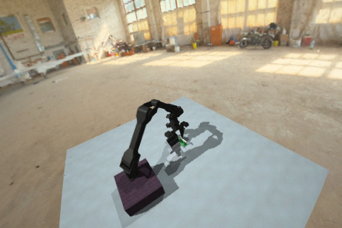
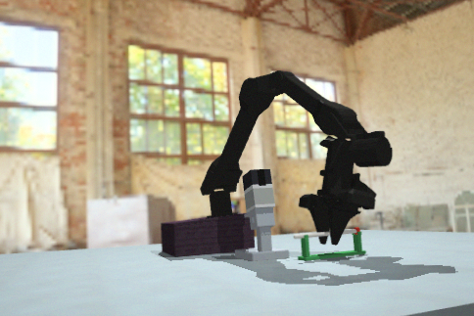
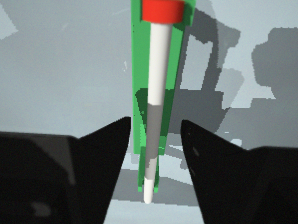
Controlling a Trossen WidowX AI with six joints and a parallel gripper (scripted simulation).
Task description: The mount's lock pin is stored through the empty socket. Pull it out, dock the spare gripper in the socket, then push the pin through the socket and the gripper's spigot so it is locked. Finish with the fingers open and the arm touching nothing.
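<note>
Right now the green rack is 10 mm to the left of my gripper tip. Round my gripper tip: grey mount 120 mm behind, 80 mm to the right, 30 mm above; then spare gripper 120 mm behind, 80 mm to the right, 100 mm above.
</note>
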